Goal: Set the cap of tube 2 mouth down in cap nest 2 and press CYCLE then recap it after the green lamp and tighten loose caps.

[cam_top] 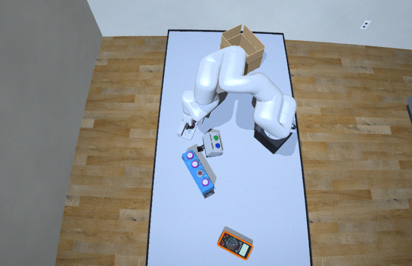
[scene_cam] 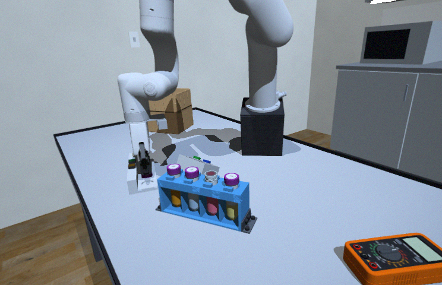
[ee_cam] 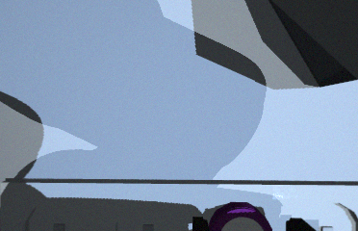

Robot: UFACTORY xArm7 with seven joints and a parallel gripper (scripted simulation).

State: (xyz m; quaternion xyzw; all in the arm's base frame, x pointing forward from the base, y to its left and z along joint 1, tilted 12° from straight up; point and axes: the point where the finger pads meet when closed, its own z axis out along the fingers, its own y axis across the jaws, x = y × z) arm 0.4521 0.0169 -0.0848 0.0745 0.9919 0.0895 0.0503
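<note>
My gripper is now 30 mm above the purple cap marked 2. Also, from my hand: blue cycle key: 170 mm behind, 110 mm to the left, 20 mm above; then key housing: 140 mm behind, 90 mm to the left, 10 mm above; then green ready key: 150 mm behind, 70 mm to the left, 20 mm above.
</note>
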